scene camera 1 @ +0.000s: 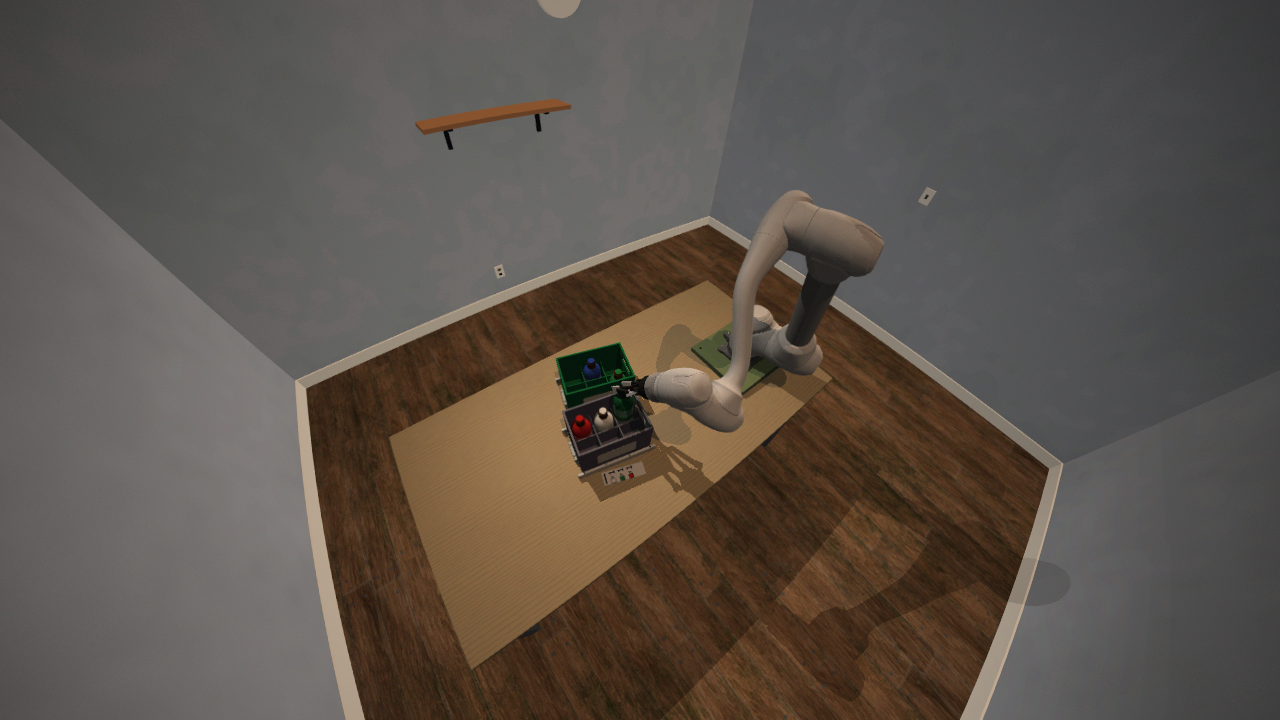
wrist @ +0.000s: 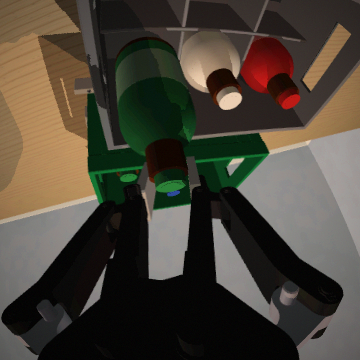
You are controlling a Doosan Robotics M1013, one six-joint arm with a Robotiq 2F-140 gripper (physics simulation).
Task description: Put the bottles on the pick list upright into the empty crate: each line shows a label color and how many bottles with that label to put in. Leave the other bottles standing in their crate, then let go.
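Places are measured from the arm's base along level axes (x ahead, y left, z up), in metres.
Where they show: gripper, between the fingertips: (scene camera 1: 618, 387) (wrist: 170, 171).
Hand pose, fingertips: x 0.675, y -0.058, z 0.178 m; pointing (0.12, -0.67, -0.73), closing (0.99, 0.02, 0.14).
Things, the pixels of their centre, and the offset from my fingertips. Level surfaces: height alone.
- white bottle, middle of its body: (wrist: 208, 59) (scene camera 1: 603, 420) 0.081 m ahead, 0.022 m left, 0.133 m down
- red bottle, middle of its body: (wrist: 264, 63) (scene camera 1: 581, 428) 0.166 m ahead, 0.004 m left, 0.133 m down
- green crate, middle of its body: (wrist: 167, 147) (scene camera 1: 595, 379) 0.009 m ahead, 0.157 m right, 0.131 m down
- blue bottle, middle of its body: (wrist: 164, 159) (scene camera 1: 592, 371) 0.000 m ahead, 0.202 m right, 0.133 m down
- pick list, middle of its body: (scene camera 1: 623, 473) 0.114 m ahead, 0.212 m left, 0.217 m down
- wooden table, height of its surface: 0.218 m down
My gripper (scene camera 1: 628, 388) (wrist: 170, 171) is shut on the neck of a green bottle (scene camera 1: 622, 408) (wrist: 156, 112). The bottle is about upright at the back right compartment of the grey divided crate (scene camera 1: 587, 457) (wrist: 260, 118); whether its base touches the crate floor is hidden. A white bottle (scene camera 1: 603, 420) (wrist: 210, 60) and a red bottle (scene camera 1: 580, 427) (wrist: 267, 64) stand beside it in the same row. The green crate (scene camera 1: 608, 352) (wrist: 230, 149) behind holds a blue bottle (scene camera 1: 590, 368) (wrist: 173, 193) and another green bottle (scene camera 1: 617, 375) (wrist: 128, 177). The pick list (scene camera 1: 623, 473) shows small bottle pictures; its counts are unreadable.
Both crates stand close together on the wooden table (scene camera 1: 501, 501) (wrist: 30, 100). The arm (scene camera 1: 689, 391) reaches in from the right, from its green base plate (scene camera 1: 707, 350). A wall shelf (scene camera 1: 492, 116) hangs high behind.
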